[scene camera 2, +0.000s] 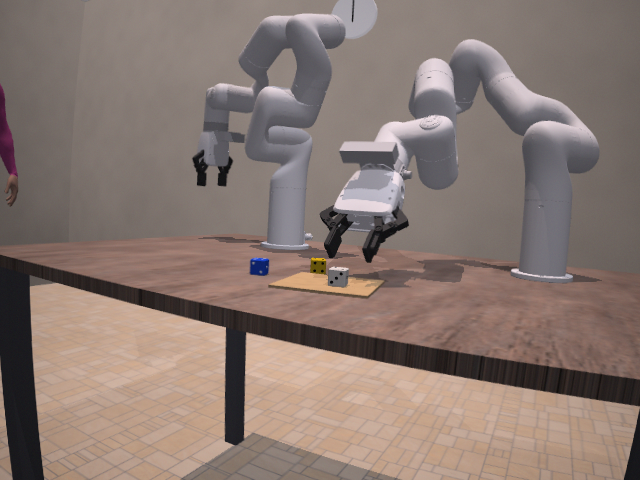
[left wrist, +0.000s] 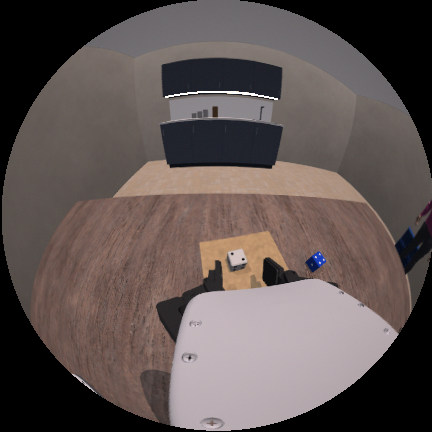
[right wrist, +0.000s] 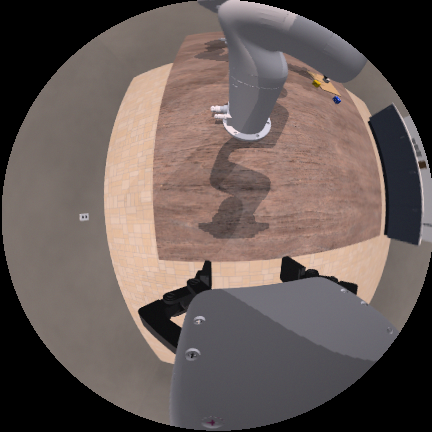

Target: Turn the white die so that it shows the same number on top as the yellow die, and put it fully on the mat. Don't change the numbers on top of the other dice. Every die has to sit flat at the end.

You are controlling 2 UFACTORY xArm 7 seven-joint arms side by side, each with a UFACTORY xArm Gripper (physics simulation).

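Places are measured from the left arm's base along level axes (x right, y ahead, z up), in millimetres.
Pixels of known places: left gripper, between the fingertips: [scene camera 2: 347, 254] [left wrist: 241, 269]; right gripper, between the fingertips: [scene camera 2: 211, 185] [right wrist: 247, 270]; left arm's base, origin of its link: [scene camera 2: 541, 277]; right arm's base, origin of its link: [scene camera 2: 284, 247] [right wrist: 246, 121].
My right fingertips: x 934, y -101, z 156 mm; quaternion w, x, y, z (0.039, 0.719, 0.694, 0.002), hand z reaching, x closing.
Ahead of a thing's pixels: the offset from my right fingertips to its top centre. Level surfaces: height alone.
The white die @[dy +484, dx -654, dz -127 mm] [scene camera 2: 338, 276] [left wrist: 236, 259] [right wrist: 326, 79] sits flat on the tan mat @[dy +469, dx -636, dz -152 mm] [scene camera 2: 299, 283] [left wrist: 257, 241] [right wrist: 330, 89], inside its edges, with two pips on top. The yellow die @[dy +380, dx -569, dz -131 mm] [scene camera 2: 317, 265] [right wrist: 316, 83] stands flat on the table behind the mat; its top is too foreshortened to read. The blue die @[dy +465, dx -505, dz -131 mm] [scene camera 2: 258, 266] [left wrist: 316, 261] [right wrist: 337, 100] lies flat left of the mat in the scene view. My left gripper [scene camera 2: 349, 256] [left wrist: 241, 269] is open and empty, above and behind the white die, not touching it. My right gripper [scene camera 2: 211, 181] [right wrist: 247, 270] is open and empty, high at the left.
The wooden table @[dz -156 mm] [scene camera 2: 465, 320] [left wrist: 115, 250] [right wrist: 325, 175] carries both arm bases, behind and to the right of the dice in the scene view. A person [scene camera 2: 7, 149] stands past the left end. Dark kitchen cabinets [left wrist: 220, 145] [right wrist: 400, 175] stand beyond the table.
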